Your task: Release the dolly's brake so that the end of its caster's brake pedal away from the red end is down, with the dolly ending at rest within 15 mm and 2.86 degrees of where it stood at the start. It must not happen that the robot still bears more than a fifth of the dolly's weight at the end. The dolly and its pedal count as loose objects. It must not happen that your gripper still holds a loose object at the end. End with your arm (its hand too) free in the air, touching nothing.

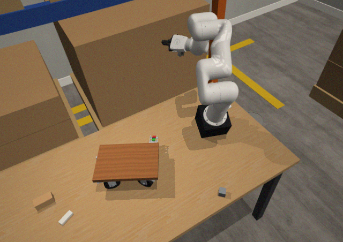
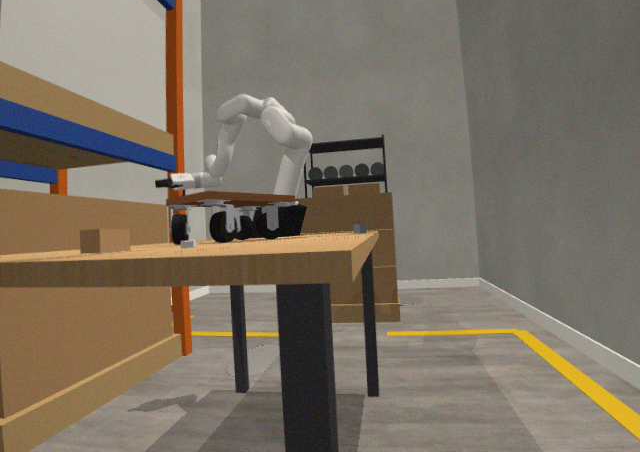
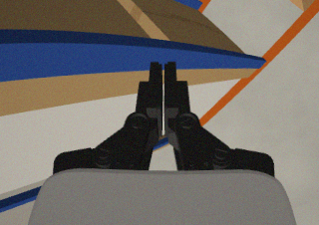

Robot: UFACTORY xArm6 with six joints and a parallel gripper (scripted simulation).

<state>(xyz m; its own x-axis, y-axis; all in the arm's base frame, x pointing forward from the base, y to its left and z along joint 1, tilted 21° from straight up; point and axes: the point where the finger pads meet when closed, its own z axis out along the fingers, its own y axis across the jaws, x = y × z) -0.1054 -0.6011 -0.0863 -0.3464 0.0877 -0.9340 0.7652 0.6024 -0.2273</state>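
Now: hand 410 mm short of the brake pedal, 490 mm to the right of it and 190 mm above it. The rest, counted from my hand: white bar (950 mm ahead, 580 mm to the left, 270 mm below); then grey cube (300 mm ahead, 910 mm to the left, 260 mm below); then tan block (1010 mm ahead, 440 mm to the left, 250 mm below).
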